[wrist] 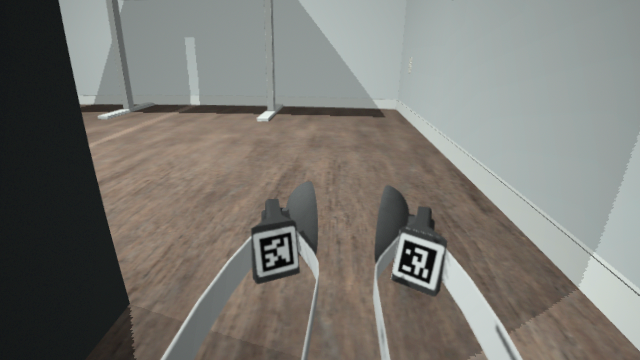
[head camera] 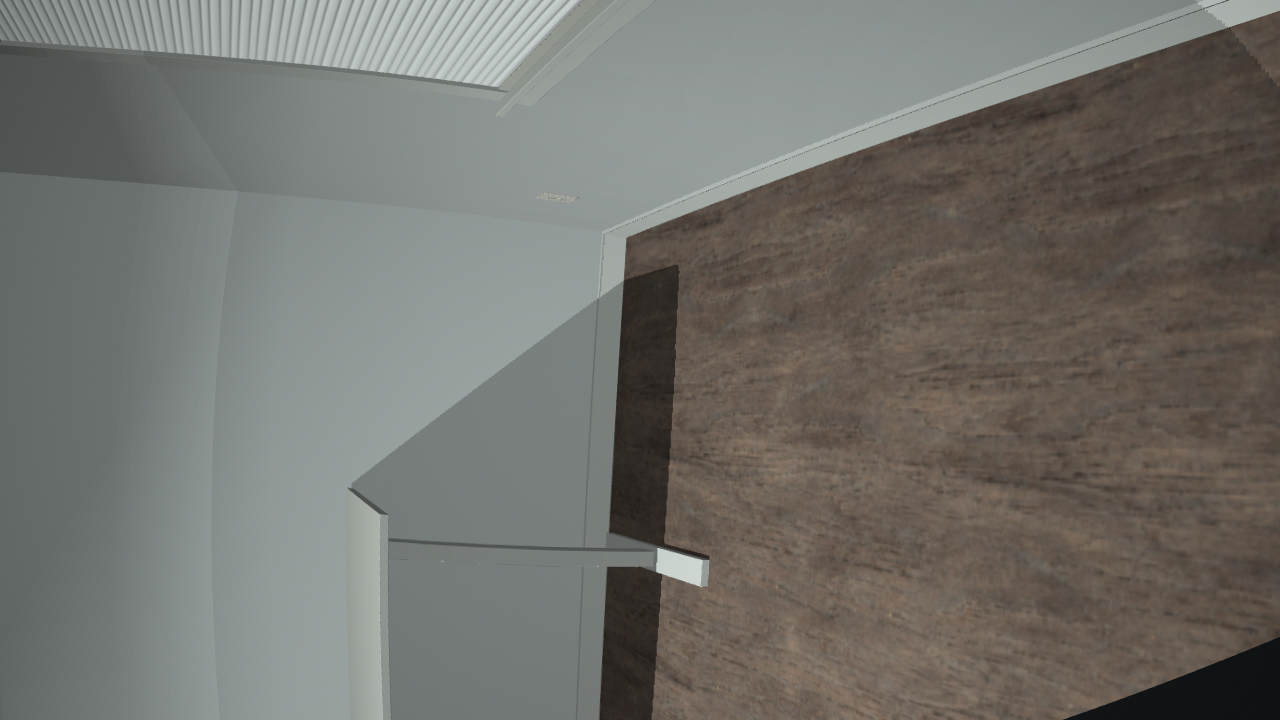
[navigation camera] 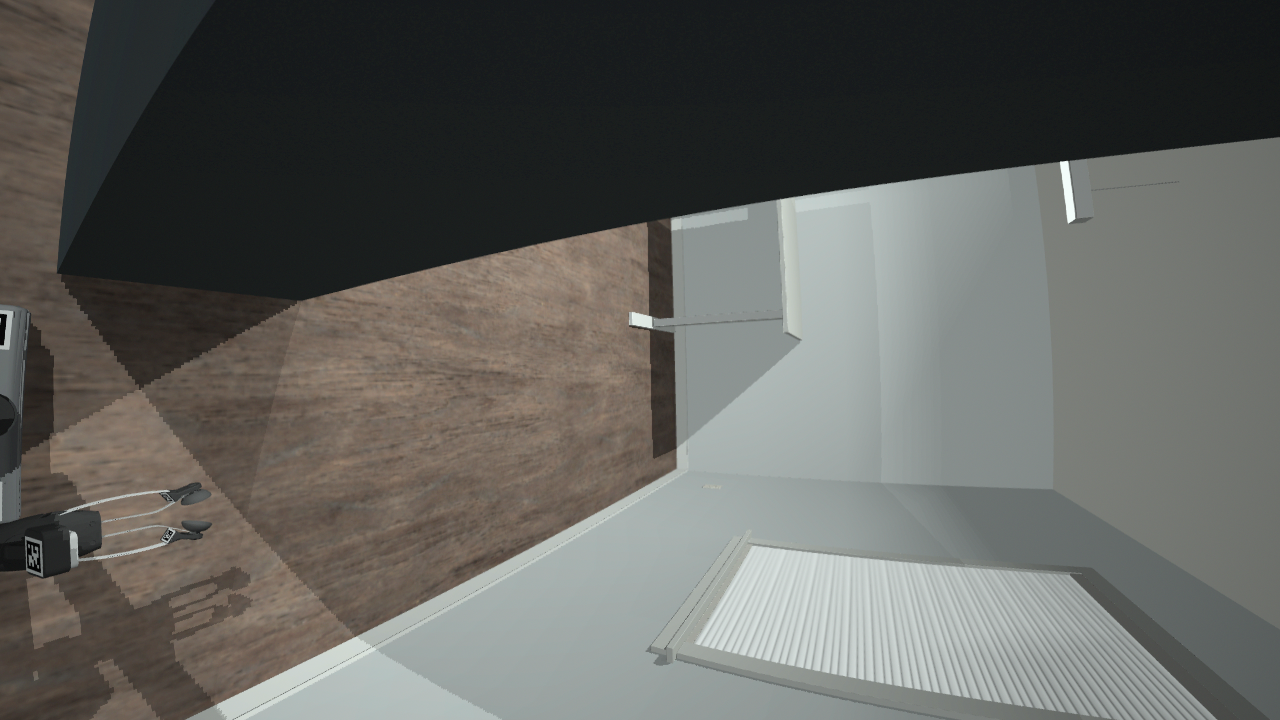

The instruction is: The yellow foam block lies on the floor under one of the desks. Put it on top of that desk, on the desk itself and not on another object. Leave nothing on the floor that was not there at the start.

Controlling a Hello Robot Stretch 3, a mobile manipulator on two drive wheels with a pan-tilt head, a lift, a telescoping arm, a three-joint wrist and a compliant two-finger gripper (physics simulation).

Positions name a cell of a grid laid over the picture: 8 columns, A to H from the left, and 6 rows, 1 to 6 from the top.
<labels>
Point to my gripper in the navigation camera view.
At B5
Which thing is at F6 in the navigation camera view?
A window with white blinds.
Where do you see my gripper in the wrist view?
E4
</labels>
